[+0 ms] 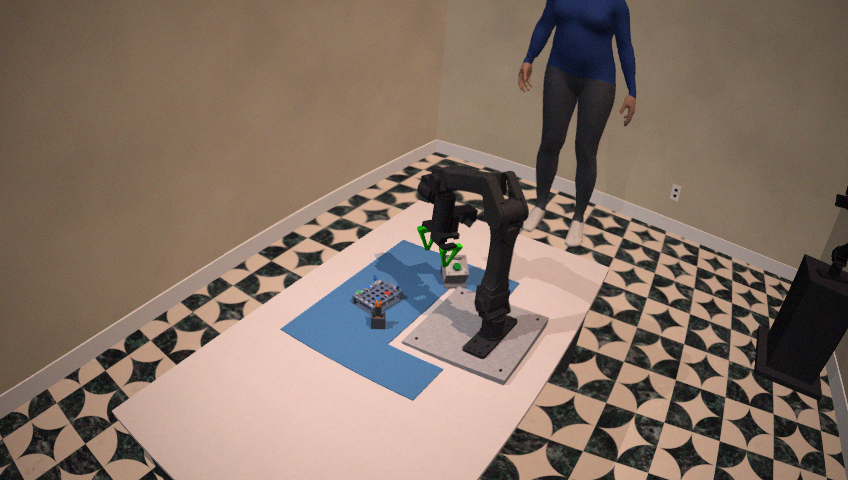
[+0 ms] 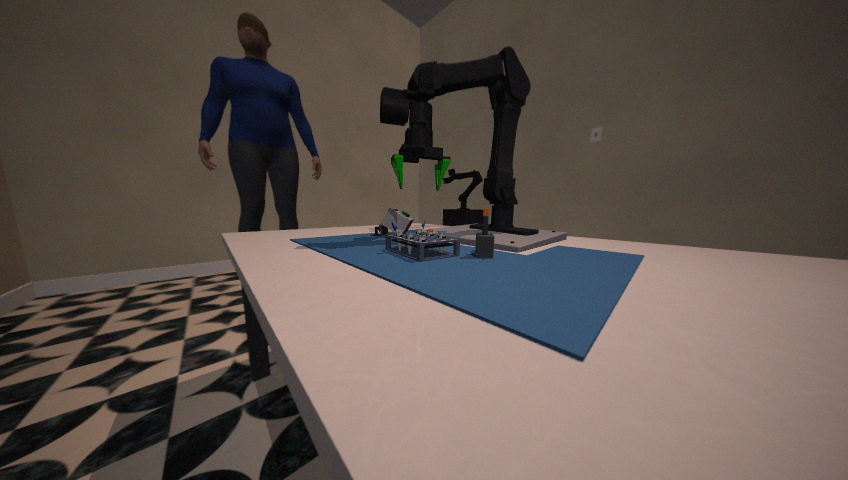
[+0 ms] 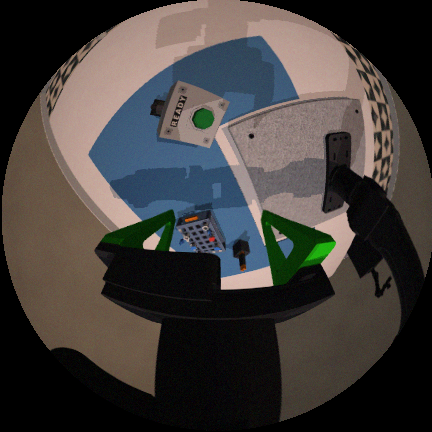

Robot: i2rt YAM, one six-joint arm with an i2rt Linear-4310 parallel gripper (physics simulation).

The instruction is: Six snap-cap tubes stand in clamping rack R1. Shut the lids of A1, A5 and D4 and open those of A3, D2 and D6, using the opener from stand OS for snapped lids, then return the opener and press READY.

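Frame: origin at the arm's base, x back, y down, z right, level; millimetres.
Seen in the pictures: gripper, fingertip midpoint: [image 1: 436, 258] [image 2: 419, 189] [image 3: 217, 214]; arm's base, origin of the base link: [image 1: 491, 336] [image 2: 501, 230] [image 3: 336, 175].
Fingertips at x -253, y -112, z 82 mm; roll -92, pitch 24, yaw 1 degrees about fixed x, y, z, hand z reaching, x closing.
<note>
Pixels of each thing's top centre, then the offset from my fingertips to it. Level surfaces: height alone.
- grey tube rack R1, middle of its top: [image 2: 418, 222] [image 3: 199, 248] [image 1: 378, 284] dz -131, dx -105, dy +73 mm
- orange-tipped opener, middle of its top: [image 2: 485, 208] [image 1: 378, 302] [image 3: 242, 269] dz -226, dx -29, dy +46 mm
- READY box, middle of its top: [image 3: 180, 111] [image 2: 397, 207] [image 1: 456, 257] dz +110, dx +4, dy +47 mm
- green button, middle of its top: [image 3: 201, 117] [image 2: 405, 211] [image 1: 457, 264] dz +95, dx +20, dy +56 mm
- blue mat, its level: dy +131 mm
- pale table, its level: dy +134 mm
My gripper [image 1: 437, 256] [image 2: 419, 189] [image 3: 217, 214] is open and empty, pointing down high above the mat, with its green fingers wide apart. The grey tube rack R1 [image 2: 421, 252] [image 3: 216, 231] stands on the mat, well below the fingers. It holds small tubes with coloured lids; some blue lids stand raised, but which lids are open or shut is too small to tell. The orange-tipped opener [image 1: 377, 306] [image 2: 485, 221] [image 3: 243, 262] stands upright in the dark stand OS [image 1: 377, 322] [image 2: 484, 245] [image 3: 241, 248], beside the rack. The READY box [image 1: 455, 277] [image 2: 396, 221] [image 3: 187, 132] has a green button [image 1: 457, 267] [image 2: 405, 213] [image 3: 203, 118].
The blue mat [image 1: 333, 333] [image 2: 535, 291] [image 3: 125, 150] lies on the pale table [image 1: 249, 410] [image 2: 476, 380]. The arm's grey base plate [image 1: 434, 342] [image 2: 538, 239] [image 3: 285, 130] borders the mat near the stand and READY box. A person [image 1: 586, 47] [image 2: 255, 107] stands behind the table.
</note>
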